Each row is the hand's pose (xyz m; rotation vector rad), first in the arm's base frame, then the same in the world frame.
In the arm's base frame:
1: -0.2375 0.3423 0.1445 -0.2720 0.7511 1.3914
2: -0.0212 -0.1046 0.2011 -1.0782 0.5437 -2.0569
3: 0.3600 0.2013 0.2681 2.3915 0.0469 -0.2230
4: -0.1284 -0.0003 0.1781 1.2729 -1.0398 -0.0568
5: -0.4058 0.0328 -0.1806 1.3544 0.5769 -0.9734
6: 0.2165 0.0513 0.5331 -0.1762 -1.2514 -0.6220
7: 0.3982 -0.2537 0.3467 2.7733 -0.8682 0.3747
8: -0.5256 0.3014 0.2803 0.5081 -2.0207 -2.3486
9: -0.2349 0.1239 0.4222 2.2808 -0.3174 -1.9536
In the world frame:
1: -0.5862 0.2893 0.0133 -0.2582 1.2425 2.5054
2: -0.1221 0.2417 -0.1657 -1.5946 0.1498 -0.8225
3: -0.2042 0.7245 -0.2252 1.8675 1.4803 -0.4475
4: -0.2549 0.2051 -0.1031 1.4821 0.2147 0.3298
5: -0.5482 -0.1105 -0.2483 0.5093 1.5282 -0.5036
6: -0.0082 0.6173 0.0266 0.2314 -0.5931 0.3476
7: 0.2143 0.5395 -0.2978 2.7661 0.7225 -0.3467
8: -0.5901 0.0846 0.2607 0.5244 -1.0941 -1.5335
9: -0.2776 0.2651 0.1836 1.2009 0.7201 -1.8235

